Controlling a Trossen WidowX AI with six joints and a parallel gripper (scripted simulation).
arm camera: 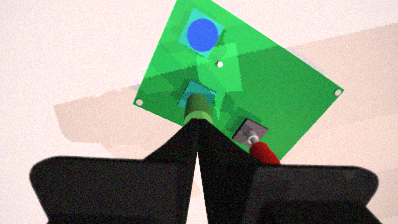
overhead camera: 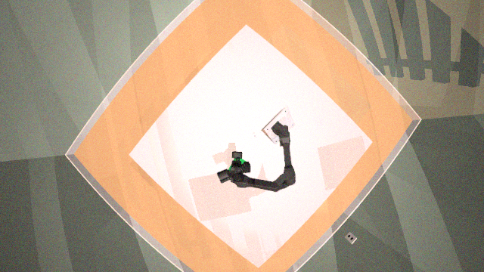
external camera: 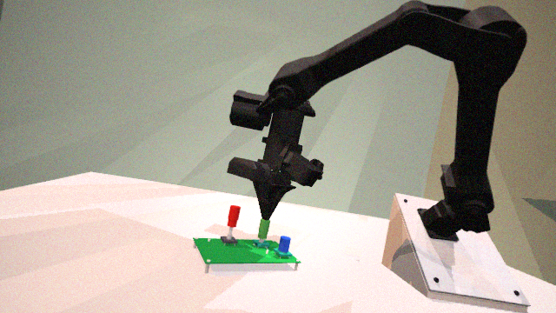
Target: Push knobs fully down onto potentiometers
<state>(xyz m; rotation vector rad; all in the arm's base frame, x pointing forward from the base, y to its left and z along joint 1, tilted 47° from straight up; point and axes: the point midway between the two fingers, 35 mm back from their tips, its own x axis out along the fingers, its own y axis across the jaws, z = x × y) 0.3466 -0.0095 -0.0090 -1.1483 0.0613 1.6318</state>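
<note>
The green knob lies 20 mm below my gripper tip. Also, from my gripper tip: red knob (60 mm ahead, 10 mm to the left).
</note>
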